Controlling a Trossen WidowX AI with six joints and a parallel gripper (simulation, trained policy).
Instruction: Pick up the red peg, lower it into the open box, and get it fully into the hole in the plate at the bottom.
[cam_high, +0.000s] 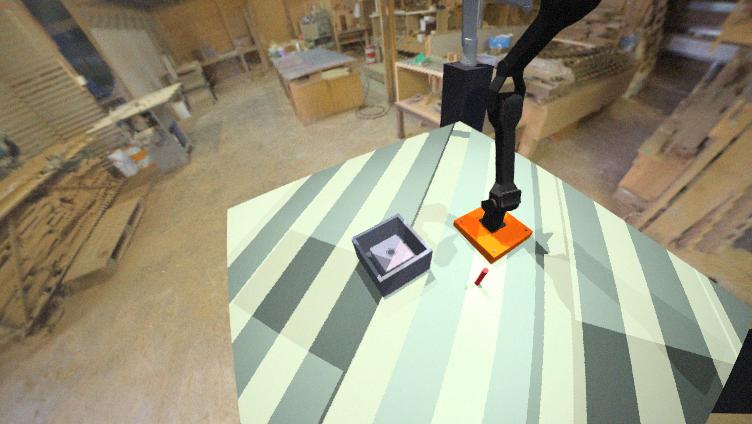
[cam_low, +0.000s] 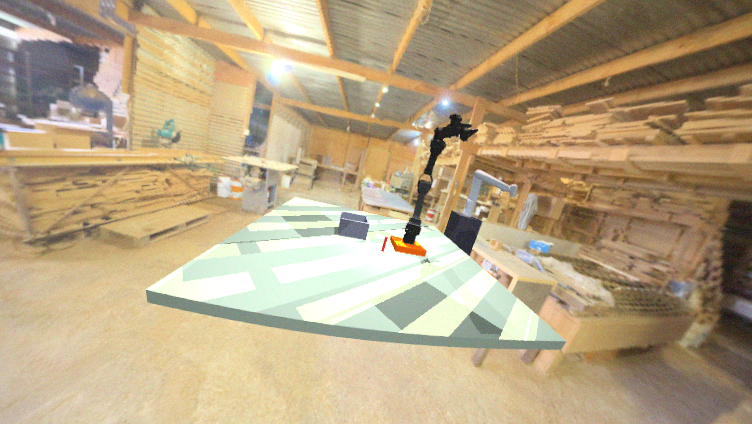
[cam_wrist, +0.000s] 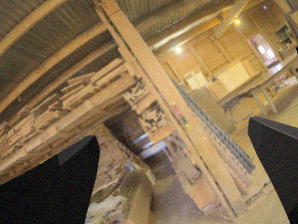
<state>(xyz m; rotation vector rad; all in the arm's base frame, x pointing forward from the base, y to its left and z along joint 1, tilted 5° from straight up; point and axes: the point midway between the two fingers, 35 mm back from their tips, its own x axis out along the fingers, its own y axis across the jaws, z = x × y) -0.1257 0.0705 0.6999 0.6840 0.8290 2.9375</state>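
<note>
The red peg lies 700 mm below my gripper tip, 330 mm ahead of it and 120 mm to the left of it. Round my gripper tip: grey box (720 mm below, 510 mm ahead, 50 mm to the right).
</note>
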